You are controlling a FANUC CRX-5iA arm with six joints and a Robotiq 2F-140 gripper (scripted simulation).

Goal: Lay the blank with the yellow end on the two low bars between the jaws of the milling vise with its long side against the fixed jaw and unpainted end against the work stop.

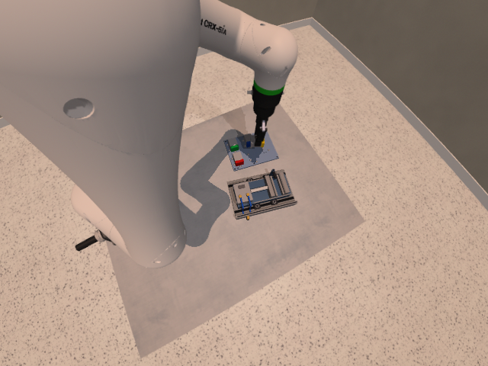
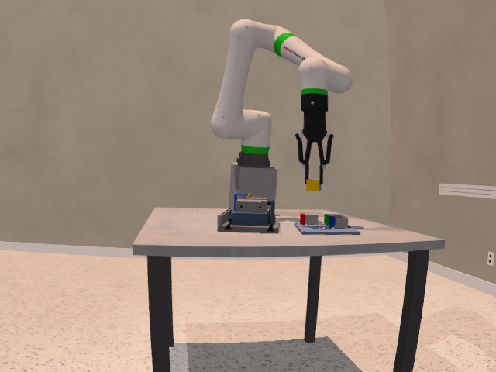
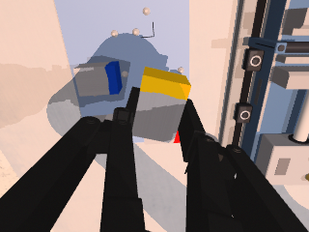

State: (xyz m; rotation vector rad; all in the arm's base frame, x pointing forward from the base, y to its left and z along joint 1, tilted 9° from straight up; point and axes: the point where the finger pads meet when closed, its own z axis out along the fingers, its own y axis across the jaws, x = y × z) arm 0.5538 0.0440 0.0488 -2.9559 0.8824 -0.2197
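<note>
The yellow-ended blank is 30 mm below my hand. Also, from my hand: blue-ended blank (160 mm below, 90 mm to the left, 30 mm ahead); then plate (180 mm below, 40 mm to the left, 10 mm ahead); then red-ended blank (160 mm below, 90 mm behind, 30 mm to the left).
</note>
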